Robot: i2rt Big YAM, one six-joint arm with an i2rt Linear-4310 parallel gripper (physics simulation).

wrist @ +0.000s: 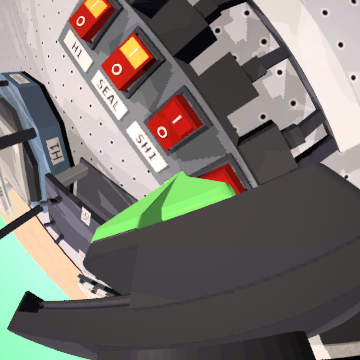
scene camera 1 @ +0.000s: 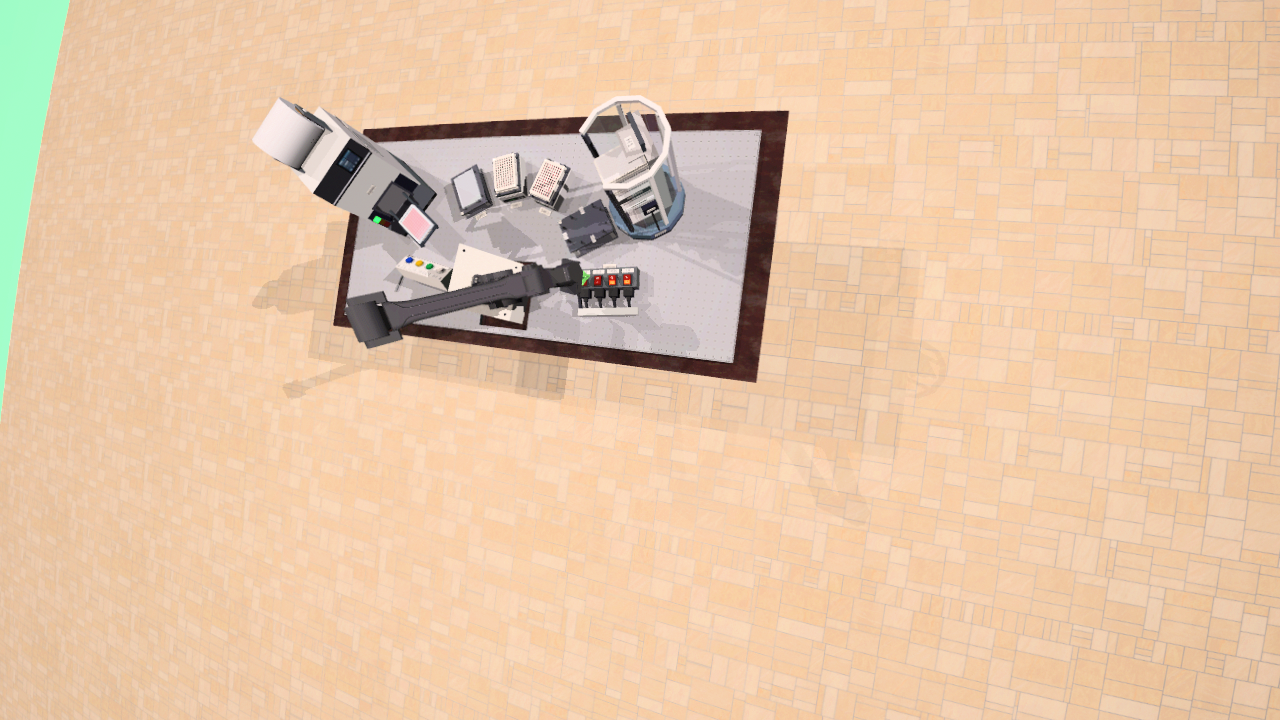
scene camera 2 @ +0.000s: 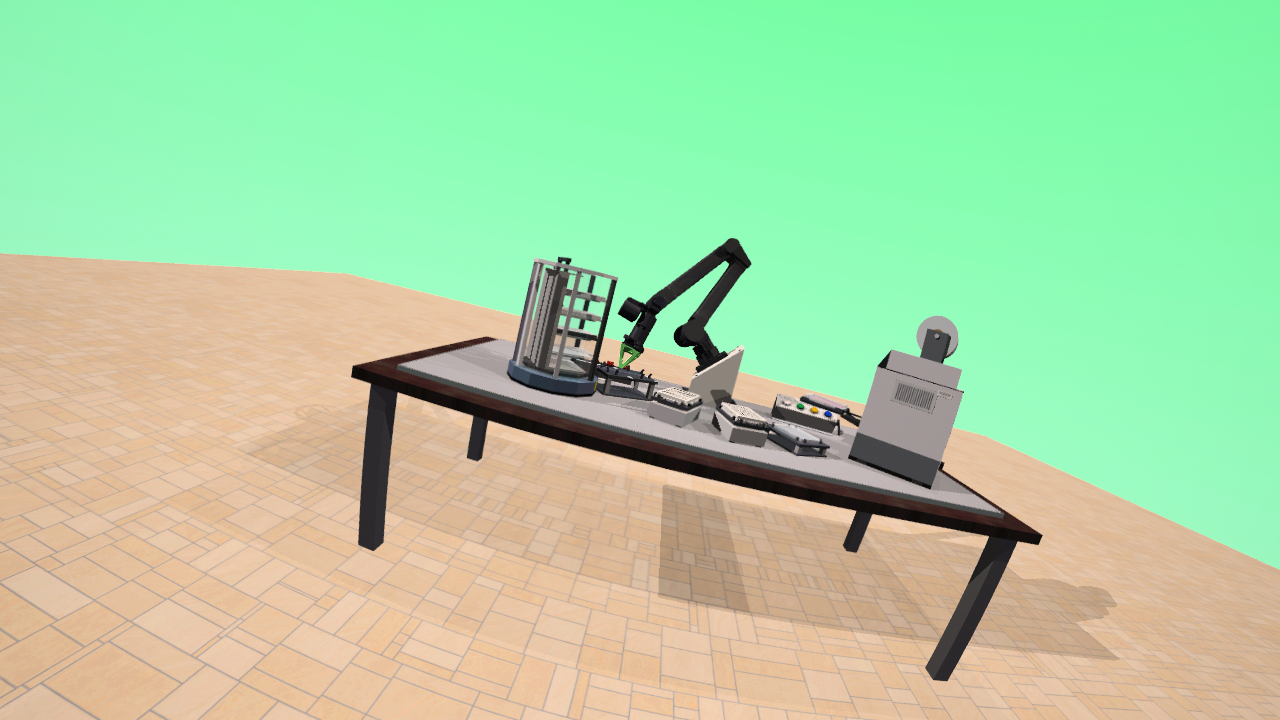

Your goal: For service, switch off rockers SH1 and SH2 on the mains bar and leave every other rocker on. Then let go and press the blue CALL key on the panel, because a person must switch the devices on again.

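Seen in the pictures: gripper, fingertip midpoint: (wrist: pixel 183 179) (scene camera 1: pixel 588 275); arm's base, link origin: (scene camera 2: pixel 712 363).
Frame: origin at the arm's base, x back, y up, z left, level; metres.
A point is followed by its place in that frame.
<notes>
The grey mains bar (wrist: pixel 168 79) {x -0.102, y -0.084, z -0.357 m} (scene camera 1: pixel 607 310) {x -0.023, y -0.108, z -0.374 m} lies on the table with four red rockers in a row. In the wrist view the H1 rocker (wrist: pixel 91 16) {x -0.127, y -0.074, z -0.423 m} and the SEAL rocker (wrist: pixel 127 61) {x -0.117, y -0.074, z -0.378 m} show lit yellow halves. The SH1 rocker (wrist: pixel 173 122) {x -0.106, y -0.072, z -0.330 m} is plain dark red. Only a plain red corner of the SH2 rocker (wrist: pixel 225 176) {x -0.089, y -0.071, z -0.290 m} shows; the rest is hidden under my green fingertips. My gripper (wrist: pixel 183 179) {x -0.122, y -0.080, z -0.292 m} (scene camera 1: pixel 585 277) {x -0.122, y -0.080, z -0.292 m} (scene camera 2: pixel 627 357) {x -0.122, y -0.080, z -0.292 m} is shut, holds nothing, and sits on the SH2 end of the bar. The key panel (scene camera 1: pixel 423 266) {x -0.051, y -0.058, z 0.357 m} (scene camera 2: pixel 807 412) {x -0.068, y -0.070, z 0.355 m} with its blue key (scene camera 1: pixel 409 262) {x -0.056, y -0.054, z 0.420 m} lies to the left near my arm's base.
A round carousel rack (scene camera 1: pixel 622 100) {x -0.509, y 0.200, z -0.405 m} (scene camera 2: pixel 550 380) {x -0.524, y -0.090, z -0.395 m} stands just behind the bar, with a dark holder (scene camera 1: pixel 589 226) {x -0.279, y -0.063, z -0.266 m} beside it. Three small trays (scene camera 1: pixel 507 175) {x -0.421, y -0.058, z 0.083 m}, a slanted white board (scene camera 1: pixel 483 262) {x -0.085, y 0.030, z 0.028 m} (scene camera 2: pixel 720 376) {x -0.120, y -0.021, z 0.031 m} and a grey machine (scene camera 1: pixel 345 165) {x -0.289, y 0.182, z 0.491 m} (scene camera 2: pixel 907 416) {x -0.414, y 0.043, z 0.543 m} stand on the table (scene camera 1: pixel 706 295) {x -0.131, y -0.123, z -0.684 m}.
</notes>
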